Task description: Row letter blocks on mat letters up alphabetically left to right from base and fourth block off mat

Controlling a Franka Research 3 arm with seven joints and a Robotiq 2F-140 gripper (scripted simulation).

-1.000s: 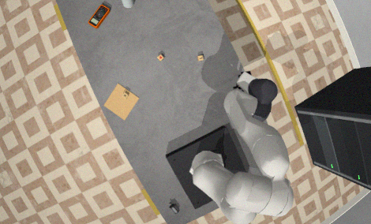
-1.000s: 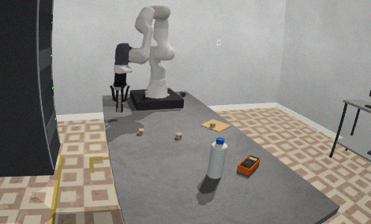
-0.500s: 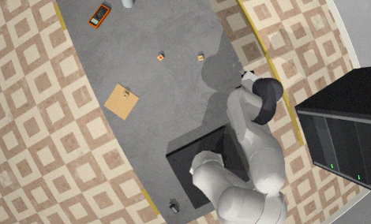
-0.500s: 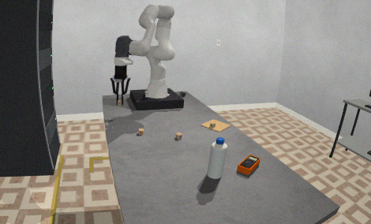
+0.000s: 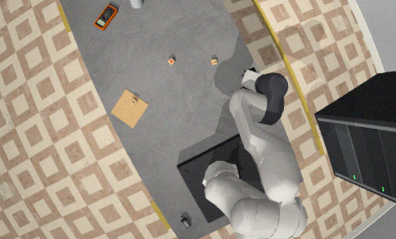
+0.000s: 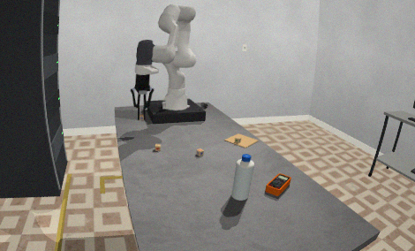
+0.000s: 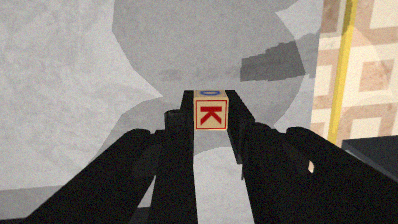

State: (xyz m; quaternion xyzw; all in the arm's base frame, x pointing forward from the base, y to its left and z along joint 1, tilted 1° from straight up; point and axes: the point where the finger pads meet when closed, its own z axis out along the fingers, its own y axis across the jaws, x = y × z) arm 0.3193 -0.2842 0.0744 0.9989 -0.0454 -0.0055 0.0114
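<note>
My gripper is now 53 cm to the right of the tan mat, 17 cm short of it and 13 cm above it. Round my hand: white bottle: 65 cm ahead, 26 cm to the left, 5 cm below; then red k block: 2 cm below.
</note>
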